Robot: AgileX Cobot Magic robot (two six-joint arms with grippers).
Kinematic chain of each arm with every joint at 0, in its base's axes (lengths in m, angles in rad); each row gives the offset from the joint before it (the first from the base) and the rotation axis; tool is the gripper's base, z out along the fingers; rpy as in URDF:
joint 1: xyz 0 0 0.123 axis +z
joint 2: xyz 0 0 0 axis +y
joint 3: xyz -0.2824 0 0.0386 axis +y
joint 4: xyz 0.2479 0 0.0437 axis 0.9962 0 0.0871
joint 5: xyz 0 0 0 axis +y
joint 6: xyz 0.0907 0 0.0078 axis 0.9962 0 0.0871
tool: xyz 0 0 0 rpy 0 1.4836 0
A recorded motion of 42 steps. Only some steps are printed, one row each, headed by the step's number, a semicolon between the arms.
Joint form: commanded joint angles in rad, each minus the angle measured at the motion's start. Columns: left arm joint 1, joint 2, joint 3, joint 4, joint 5, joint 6; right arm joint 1, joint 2, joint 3, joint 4, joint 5, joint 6.
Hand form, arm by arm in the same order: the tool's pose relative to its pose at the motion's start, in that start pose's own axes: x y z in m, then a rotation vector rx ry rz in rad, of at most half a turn. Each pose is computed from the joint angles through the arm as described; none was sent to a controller.
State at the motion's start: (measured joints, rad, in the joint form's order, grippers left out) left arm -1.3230 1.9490 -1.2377 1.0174 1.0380 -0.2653; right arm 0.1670 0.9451 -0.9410 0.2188 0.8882 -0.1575
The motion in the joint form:
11: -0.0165 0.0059 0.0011 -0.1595 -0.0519 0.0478; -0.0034 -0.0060 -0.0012 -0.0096 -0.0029 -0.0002
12: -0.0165 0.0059 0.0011 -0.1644 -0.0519 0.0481; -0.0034 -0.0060 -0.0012 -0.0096 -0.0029 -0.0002
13: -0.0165 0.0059 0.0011 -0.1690 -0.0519 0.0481; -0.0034 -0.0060 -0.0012 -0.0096 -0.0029 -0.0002
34: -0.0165 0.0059 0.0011 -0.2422 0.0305 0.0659; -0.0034 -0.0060 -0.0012 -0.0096 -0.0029 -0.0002
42: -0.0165 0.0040 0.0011 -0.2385 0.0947 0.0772; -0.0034 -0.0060 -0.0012 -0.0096 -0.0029 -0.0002
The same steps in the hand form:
11: -0.0047 -0.0183 -0.0037 0.1443 -0.0246 -0.0202; -0.0002 -0.0010 -0.0020 0.0104 -0.0091 -0.0051
12: -0.0046 -0.0187 -0.0037 0.1483 -0.0236 -0.0225; -0.0002 -0.0010 -0.0020 0.0104 -0.0091 -0.0051
13: -0.0046 -0.0190 -0.0038 0.1521 -0.0227 -0.0249; -0.0002 -0.0010 -0.0020 0.0104 -0.0091 -0.0051
34: 0.0038 -0.0233 -0.0047 0.1976 0.0717 -0.0373; -0.0002 -0.0010 -0.0020 0.0104 -0.0091 -0.0051
42: 0.0096 -0.0215 -0.0055 0.1833 0.1315 -0.0190; -0.0002 -0.0010 -0.0020 0.0104 -0.0091 -0.0051

